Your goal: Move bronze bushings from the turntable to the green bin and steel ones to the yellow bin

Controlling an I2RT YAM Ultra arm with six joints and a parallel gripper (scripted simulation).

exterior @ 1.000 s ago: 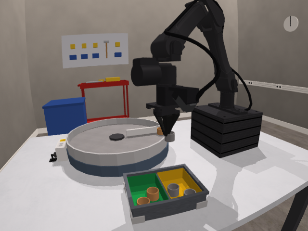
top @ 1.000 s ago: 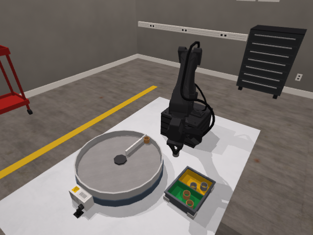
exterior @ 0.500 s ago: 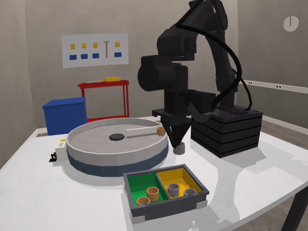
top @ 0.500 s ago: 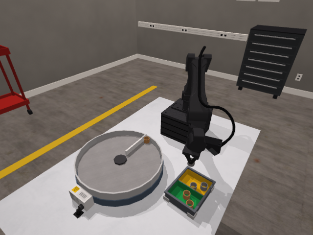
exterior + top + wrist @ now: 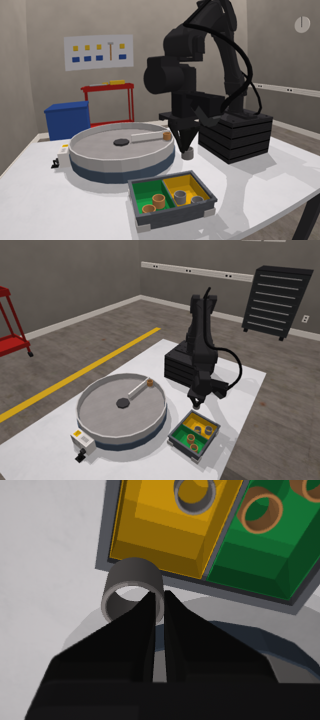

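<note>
My gripper is now 130 mm above the yellow bin, 30 mm to the right of it and 10 mm short of it. From my hand the other things lie so: dark grey tray 120 mm below, 50 mm ahead, 30 mm to the left; then turntable 320 mm to the right, 120 mm ahead, 90 mm below; then green bin 130 mm below, 90 mm ahead, 30 mm to the left.
</note>
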